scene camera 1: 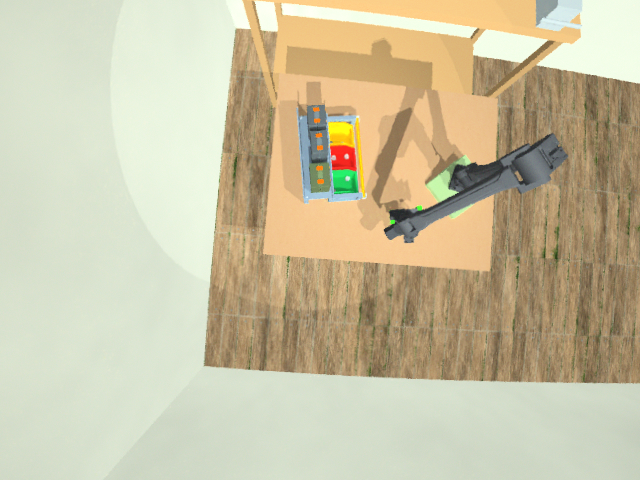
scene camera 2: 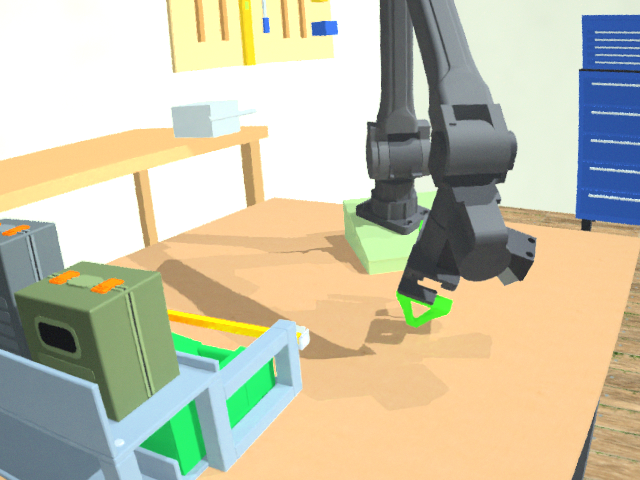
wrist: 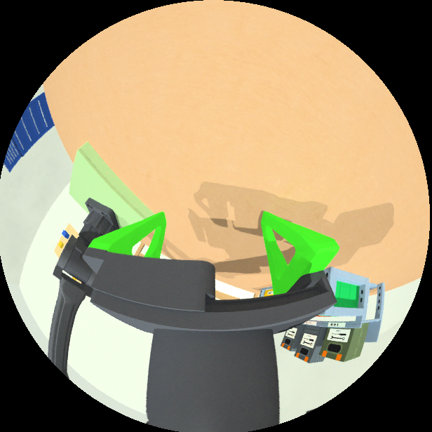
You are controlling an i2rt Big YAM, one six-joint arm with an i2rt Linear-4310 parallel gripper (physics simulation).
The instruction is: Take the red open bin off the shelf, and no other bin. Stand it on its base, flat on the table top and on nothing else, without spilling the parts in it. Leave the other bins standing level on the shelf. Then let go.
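Seen in the pictures: gripper, fingertip midpoint: (scene camera 1: 404,211) (scene camera 2: 420,298); arm's base, link origin: (scene camera 1: 460,179) (scene camera 2: 393,216).
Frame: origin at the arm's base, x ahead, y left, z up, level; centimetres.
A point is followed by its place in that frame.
The red bin (scene camera 1: 343,157) @[x 57.1, y 4.3, z -4.7 cm] sits in the blue-grey shelf (scene camera 1: 302,155) @[x 75.2, y 12.5, z 4.5 cm] (scene camera 2: 212,423) @[x 58.6, y 27.2, z 0.0 cm] between the yellow bin (scene camera 1: 341,133) @[x 61.2, y -7.0, z -4.8 cm] and the green bin (scene camera 1: 344,181) @[x 53.5, y 15.6, z -4.7 cm] (scene camera 2: 187,439) @[x 60.4, y 25.3, z -1.8 cm] (wrist: 347,294). Small pale parts show in the red and green bins. The red bin is hidden in scene camera 2 and cannot be made out in the wrist view. My gripper (scene camera 1: 406,214) @[x 21.7, y 21.9, z -2.8 cm] (wrist: 213,216) is open and empty, to the right of the shelf and above the table top (scene camera 1: 320,232) @[x 58.1, y 42.7, z -5.7 cm] (scene camera 2: 465,413) @[x 36.9, y 39.0, z -5.7 cm] (wrist: 225,100). In scene camera 2 its green fingers point downward, apart from the shelf.
Two dark grey cases (scene camera 1: 316,116) @[x 72.3, y 0.5, z 16.7 cm] (scene camera 1: 319,145) @[x 68.0, y 11.8, z 17.5 cm] and an olive case (scene camera 1: 320,176) @[x 64.5, y 22.3, z 14.2 cm] (scene camera 2: 93,335) @[x 67.0, y 27.5, z 12.1 cm] (wrist: 342,342) stand on the shelf's upper level. A yellow bar (scene camera 1: 361,155) @[x 49.9, y 3.5, z 0.9 cm] (scene camera 2: 222,322) @[x 46.9, y 12.5, z 0.8 cm] runs along the shelf's front. The arm's base stands on a pale green block (scene camera 1: 439,187) @[x 8.0, y 6.0, z -2.3 cm] (scene camera 2: 379,258) @[x 12.2, y 6.7, z -3.1 cm] (wrist: 95,175).
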